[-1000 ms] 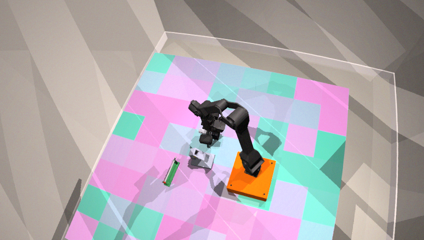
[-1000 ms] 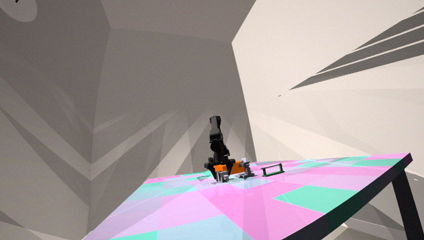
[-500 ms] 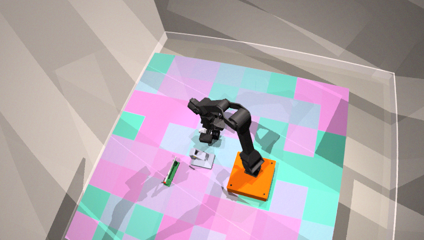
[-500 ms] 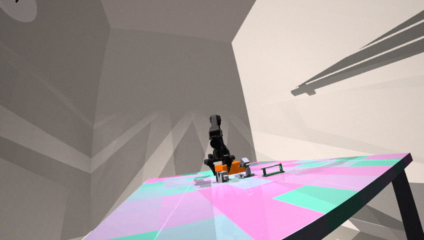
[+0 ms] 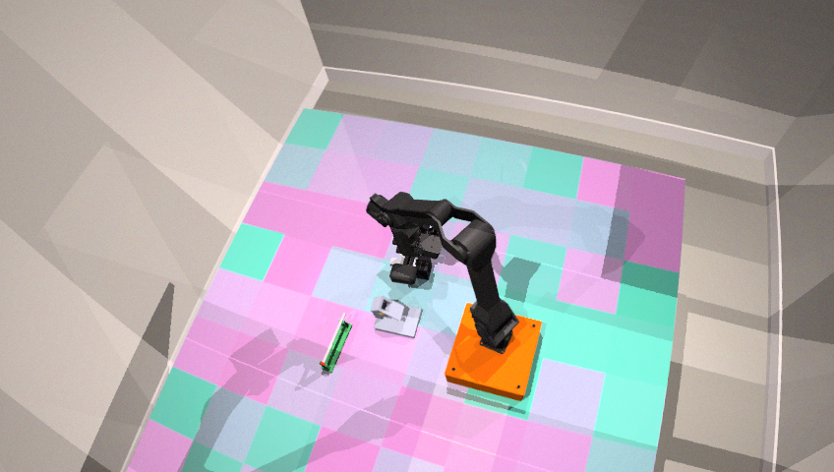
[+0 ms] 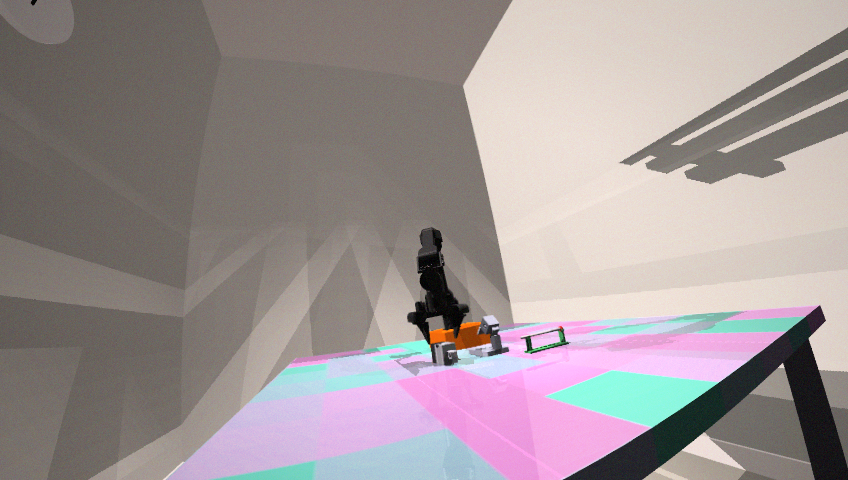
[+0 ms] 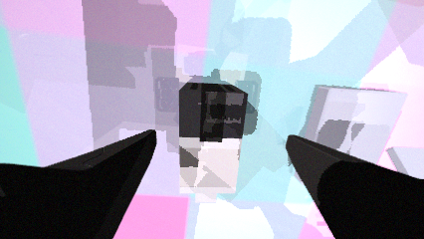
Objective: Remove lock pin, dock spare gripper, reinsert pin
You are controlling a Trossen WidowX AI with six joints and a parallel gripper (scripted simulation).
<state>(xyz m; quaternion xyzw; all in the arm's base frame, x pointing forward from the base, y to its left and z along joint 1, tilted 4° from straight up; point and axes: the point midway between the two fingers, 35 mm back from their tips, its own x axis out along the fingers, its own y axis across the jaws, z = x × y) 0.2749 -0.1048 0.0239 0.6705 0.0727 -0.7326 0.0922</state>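
My gripper tip is 20 mm short of the spare gripper and 30 mm above it. From my gripper tip the other things lie so: grey mount (10 mm ahead, 150 mm to the left); then green rack (100 mm ahead, 280 mm to the left, 40 mm below).
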